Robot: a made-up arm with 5 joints.
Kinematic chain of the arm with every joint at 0, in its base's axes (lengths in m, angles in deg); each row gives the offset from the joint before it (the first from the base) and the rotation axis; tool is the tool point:
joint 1: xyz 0 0 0.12 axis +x
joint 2: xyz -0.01 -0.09 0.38 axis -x
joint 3: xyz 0.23 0 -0.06 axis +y
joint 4: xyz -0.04 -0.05 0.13 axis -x
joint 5: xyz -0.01 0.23 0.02 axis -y
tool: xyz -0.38 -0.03 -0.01
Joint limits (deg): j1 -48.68..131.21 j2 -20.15..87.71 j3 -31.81..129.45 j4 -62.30..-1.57 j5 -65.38..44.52
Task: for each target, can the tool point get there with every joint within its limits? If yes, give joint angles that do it. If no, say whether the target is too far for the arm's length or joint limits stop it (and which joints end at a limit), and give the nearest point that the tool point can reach.
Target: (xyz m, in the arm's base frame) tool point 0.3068 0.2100 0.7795
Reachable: yes | joints 9.94 55.44 61.08 -40.14 -13.09
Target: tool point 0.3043 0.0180 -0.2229
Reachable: no: joint limits stop it (at a limit: joint 3, joint 4, joint 5) | nearest point 0.0154 0.0180 -0.2229 | short by 0.289 m
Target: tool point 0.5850 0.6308 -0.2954
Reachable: no: joint limits stop it (at a limit: joint 1, joint 2, joint 5) | nearest point 0.4376 0.4787 0.0453 | short by 0.401 m
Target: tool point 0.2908 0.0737 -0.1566
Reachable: no: joint limits stop it (at a limit: joint 1, joint 2, joint 5) | nearest point 0.2831 0.2249 0.0452 | short by 0.252 m
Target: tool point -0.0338 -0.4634 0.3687
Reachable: yes | joints 97.81 66.77 24.15 -12.86 -18.46
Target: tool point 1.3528 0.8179 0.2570
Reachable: no: too far | nearest point 0.7276 0.4759 0.3883 | short by 0.725 m
